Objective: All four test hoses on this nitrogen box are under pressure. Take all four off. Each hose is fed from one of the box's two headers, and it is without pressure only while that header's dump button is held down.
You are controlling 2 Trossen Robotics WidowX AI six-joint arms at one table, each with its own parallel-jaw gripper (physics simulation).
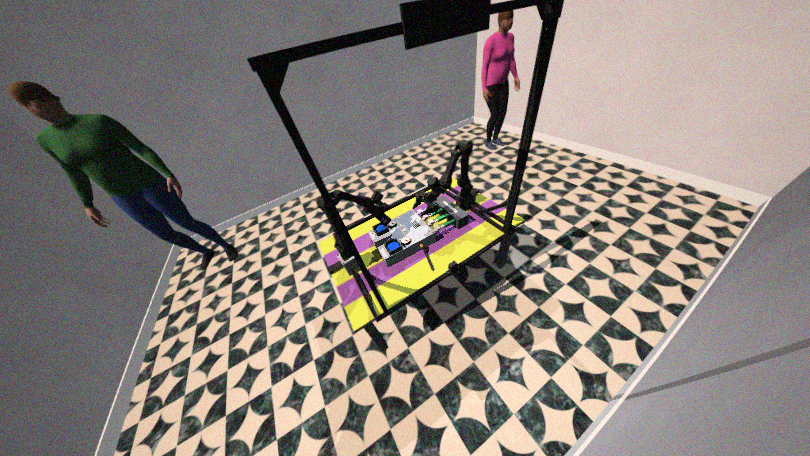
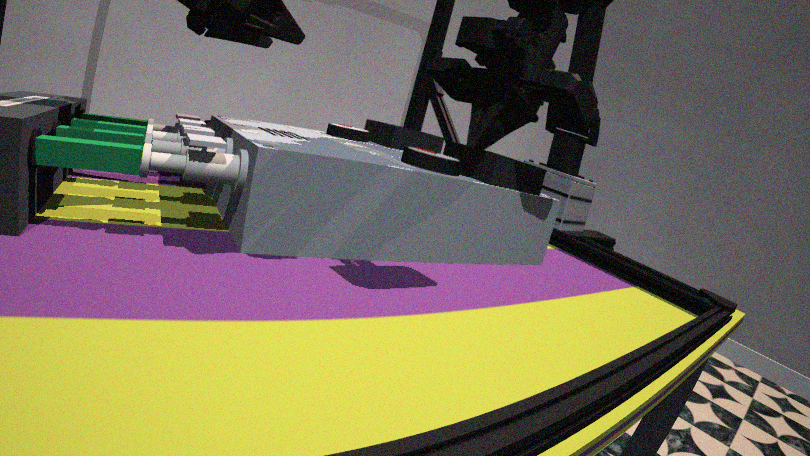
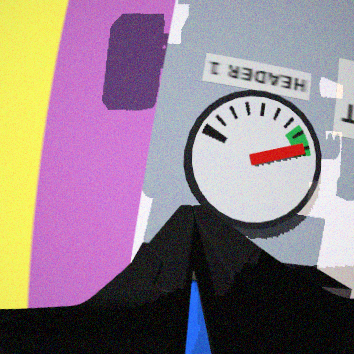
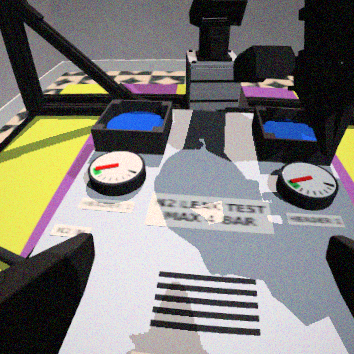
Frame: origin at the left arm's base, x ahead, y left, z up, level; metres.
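Where they show: left gripper, fingertip midpoint: (image 2: pixel 471 151) (image 3: pixel 190 216) (image 4: pixel 326 154); right gripper, fingertip midpoint: (image 1: pixel 416 212) (image 2: pixel 284 43) (image 4: pixel 212 246); left arm's base at its link origin: (image 1: pixel 347 255) (image 2: pixel 562 172) (image 4: pixel 212 56); right arm's base at its link origin: (image 1: pixel 465 194).
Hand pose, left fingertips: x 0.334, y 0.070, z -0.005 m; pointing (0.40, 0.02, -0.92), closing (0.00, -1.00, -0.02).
Each offset is from my left fingertips to the top centre of the thing. "pt": to the spot under its first point. Level surfaces: height alone.
The grey nitrogen box (image 2: pixel 396 218) (image 4: pixel 120 265) lies on the table. Green hose ends (image 2: pixel 87 154) (image 1: pixel 440 217) sit in a row on its pale couplings @(pt dz -0.049, dx +0.236, dy -0.037 m) (image 2: pixel 212 167). The header 1 dump button @(dz -0.010, dx -0.062, dy -0.014 m) (image 3: pixel 197 325) (image 4: pixel 290 131) and the other blue button @(dz -0.010, dx -0.091, dy -0.202 m) (image 4: pixel 135 121) (image 1: pixel 393 245) stand in black guards. The header 1 gauge @(pt dz -0.011, dx +0.011, dy -0.014 m) (image 3: pixel 225 185) (image 4: pixel 310 192) has its needle in the green. My left gripper (image 3: pixel 190 216) (image 2: pixel 473 147) is shut and empty, pointing down close over the header 1 guard; contact is hidden. My right gripper (image 4: pixel 212 246) is open and empty above the box.
A dark block @(pt dz -0.060, dx +0.388, dy -0.037 m) (image 2: pixel 14 169) stands at the hoses' far end. The other gauge @(pt dz -0.012, dx +0.008, dy -0.211 m) (image 4: pixel 117 174) also reads in the green. A black frame (image 1: pixel 297 133) rises around the table @(dz -0.106 m) (image 2: pixel 283 373). Two people (image 1: pixel 102 152) (image 1: pixel 498 62) stand beyond it.
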